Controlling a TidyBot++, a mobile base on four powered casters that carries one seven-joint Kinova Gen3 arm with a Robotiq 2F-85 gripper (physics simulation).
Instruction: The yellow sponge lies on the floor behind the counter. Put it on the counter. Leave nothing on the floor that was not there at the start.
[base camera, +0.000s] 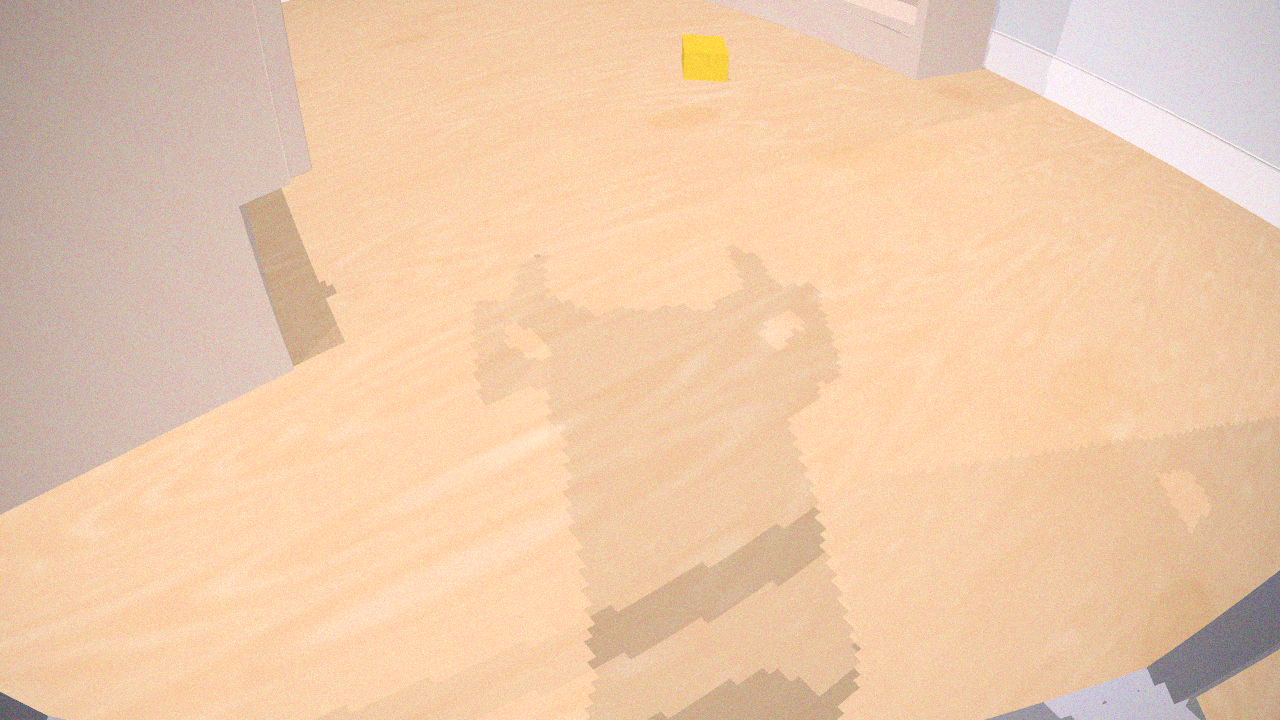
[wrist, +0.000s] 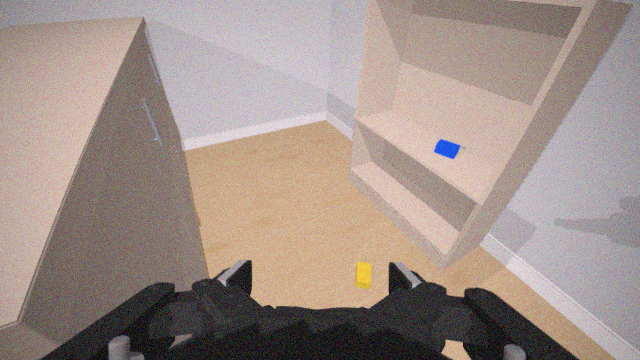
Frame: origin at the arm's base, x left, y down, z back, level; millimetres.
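Seen in the pictures: gripper, fingertip midpoint: (wrist: 319, 277).
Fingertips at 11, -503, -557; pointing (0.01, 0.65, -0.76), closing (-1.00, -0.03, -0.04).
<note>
Pixels of each thing's top centre, then the offset from my fingertips to it, as dx, dy, dz. Level surfaces: height alone.
- yellow sponge, middle of its top: (base camera: 704, 44) (wrist: 363, 272) -184, +855, -527
- floor, its level: dy +900
- blue block, middle of its top: (wrist: 448, 144) -535, +403, -909
The yellow sponge (base camera: 705, 59) (wrist: 363, 275) lies on the floor (base camera: 429, 465) (wrist: 270, 200), at the top of the base camera view, right of its middle. The counter (base camera: 125, 223) (wrist: 55, 100) stands at the left in both views; part of its top shows in the wrist view. My gripper (wrist: 319, 277) is open and empty, high above the floor. In the wrist view the sponge appears between its fingertips, nearer the right one, but lies well below and beyond them.
A shelf unit (base camera: 955, 35) (wrist: 550, 115) stands beyond the sponge at the right. A blue block (wrist: 447, 149) lies on its middle shelf. A wall with a white baseboard (base camera: 1154, 120) (wrist: 545, 280) runs along the right. Handles (wrist: 151, 122) stick out from the counter's side.
</note>
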